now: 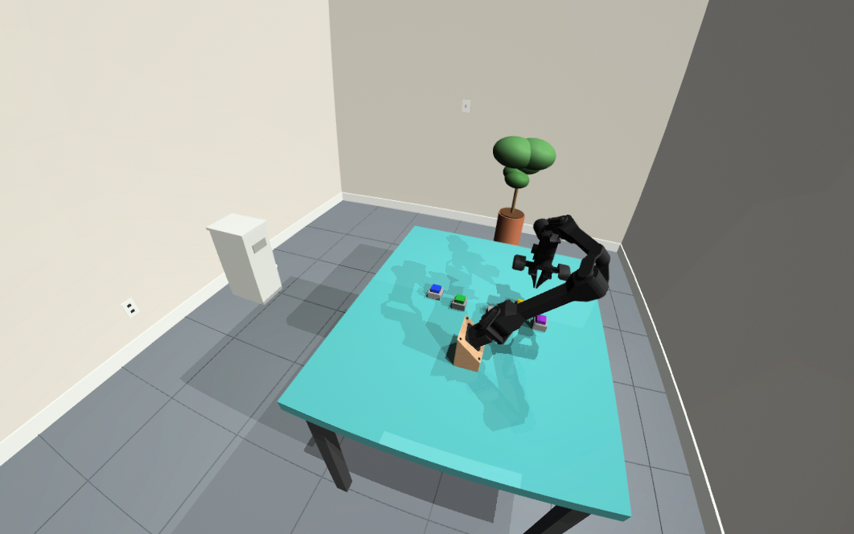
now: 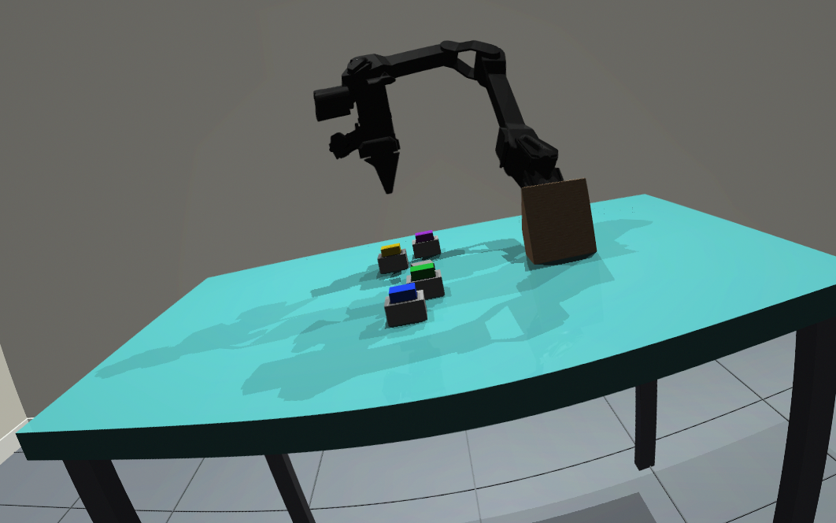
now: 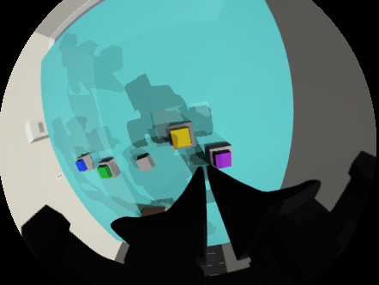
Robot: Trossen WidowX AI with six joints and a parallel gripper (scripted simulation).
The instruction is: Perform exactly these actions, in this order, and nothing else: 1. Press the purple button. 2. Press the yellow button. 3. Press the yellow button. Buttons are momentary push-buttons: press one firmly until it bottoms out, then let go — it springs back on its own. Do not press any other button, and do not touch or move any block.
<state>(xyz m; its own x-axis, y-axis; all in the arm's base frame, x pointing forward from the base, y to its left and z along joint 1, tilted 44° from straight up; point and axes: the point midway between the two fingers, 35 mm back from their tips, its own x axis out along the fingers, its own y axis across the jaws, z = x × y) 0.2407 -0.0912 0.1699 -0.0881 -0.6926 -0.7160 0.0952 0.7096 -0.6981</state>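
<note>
The yellow button is 20 mm ahead of my gripper tip, 30 mm to the left of it and 90 mm below it. The rest, counted from my gripper tip: purple button: 50 mm behind, 40 mm to the right, 90 mm below; then small grey block: 20 mm behind, 130 mm to the left, 120 mm below; then green button: 10 mm behind, 250 mm to the left, 90 mm below.
</note>
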